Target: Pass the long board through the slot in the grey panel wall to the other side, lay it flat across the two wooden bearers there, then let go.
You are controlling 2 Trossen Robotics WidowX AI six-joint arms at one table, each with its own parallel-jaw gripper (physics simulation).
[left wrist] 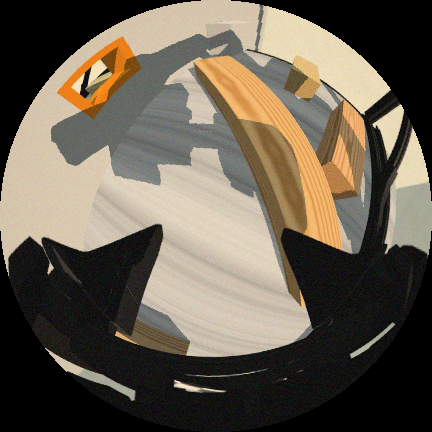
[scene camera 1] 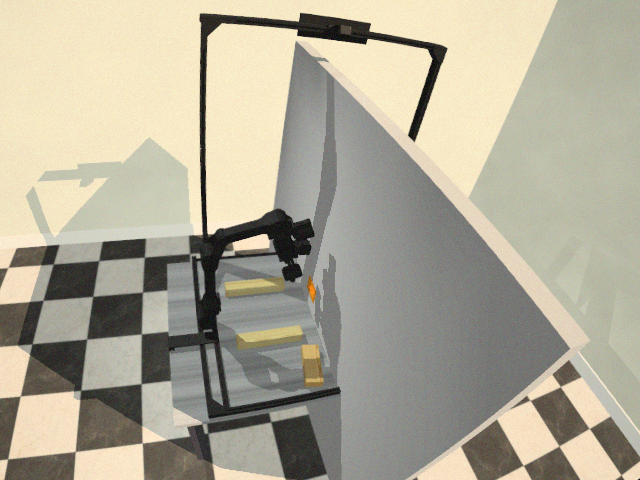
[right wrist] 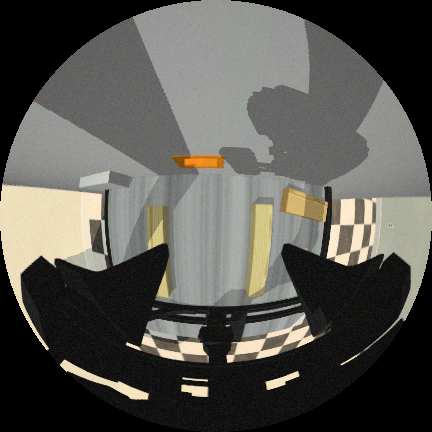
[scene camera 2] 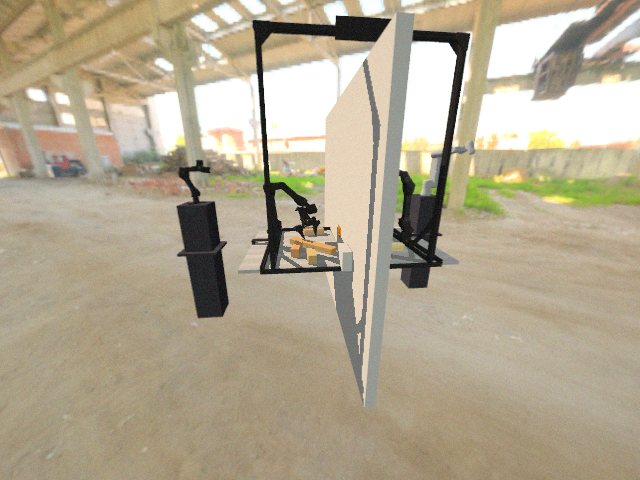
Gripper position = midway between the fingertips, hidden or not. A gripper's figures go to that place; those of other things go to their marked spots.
Labels:
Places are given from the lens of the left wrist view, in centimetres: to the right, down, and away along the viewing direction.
left gripper (left wrist: 224, 232): 1, 1, 10
orange-framed slot (left wrist: 118, 58): -12, -19, 4
grey panel wall (left wrist: 68, 152): -16, -7, 7
The marked spots on the grey panel wall and the orange-framed slot are 13 cm apart.

